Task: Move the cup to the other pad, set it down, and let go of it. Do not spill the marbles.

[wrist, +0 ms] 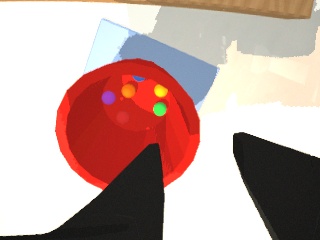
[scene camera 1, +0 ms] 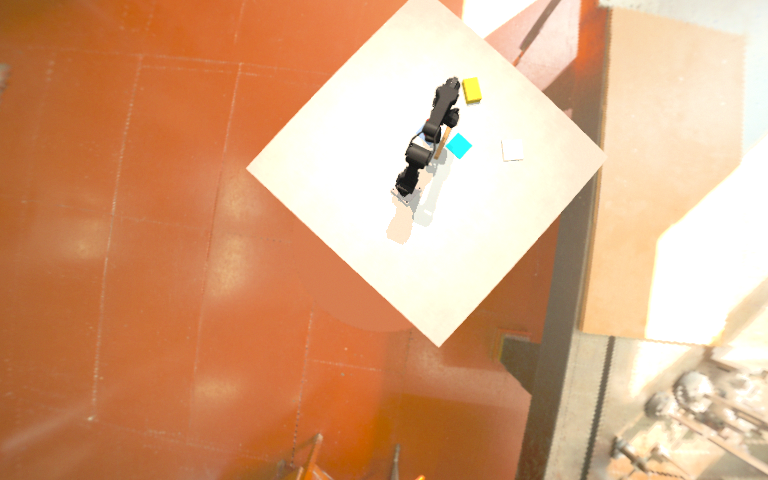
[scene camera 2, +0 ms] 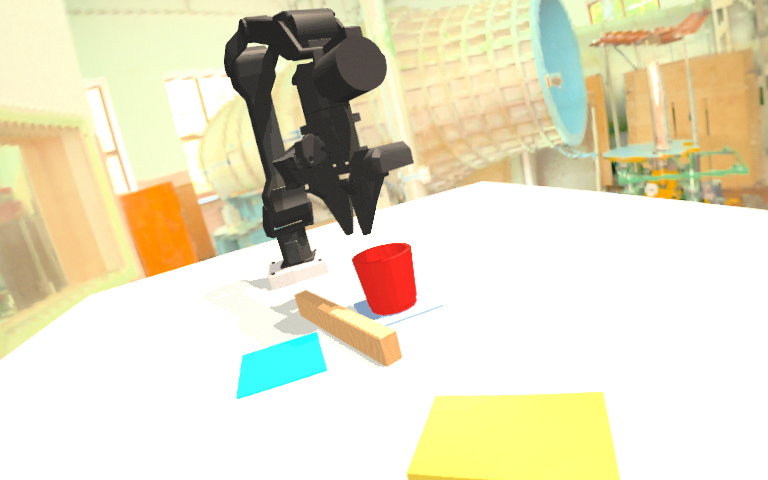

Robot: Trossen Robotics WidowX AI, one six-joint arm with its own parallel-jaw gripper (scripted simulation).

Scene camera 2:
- my gripper: 358, 234
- red cup: 386, 273
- yellow block: 571, 428
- pale blue pad: 426, 302
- wooden block: 375, 340
